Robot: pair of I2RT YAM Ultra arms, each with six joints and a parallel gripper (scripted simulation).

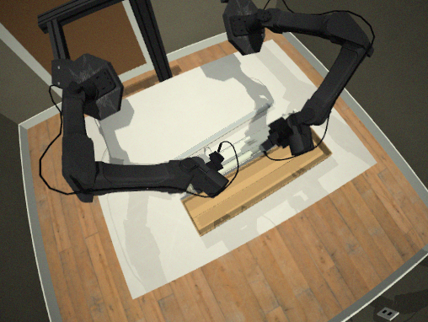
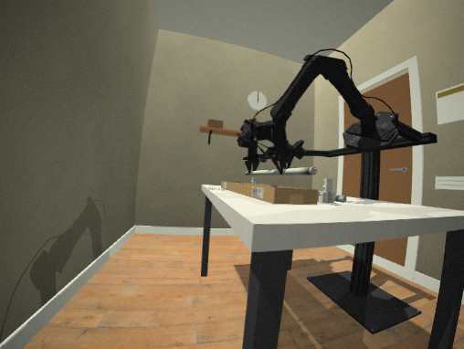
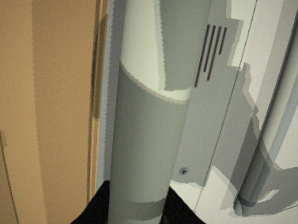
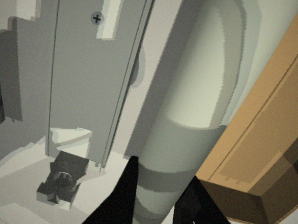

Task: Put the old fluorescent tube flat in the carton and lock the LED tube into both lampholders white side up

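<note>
The old fluorescent tube lies 1 cm ahead of my left hand and 12 cm to the right of it. The rest, counted from my left hand: LED tube 17 cm behind, 15 cm to the right, 9 cm below; brown carton 9 cm ahead, 11 cm to the right, 8 cm below.
</note>
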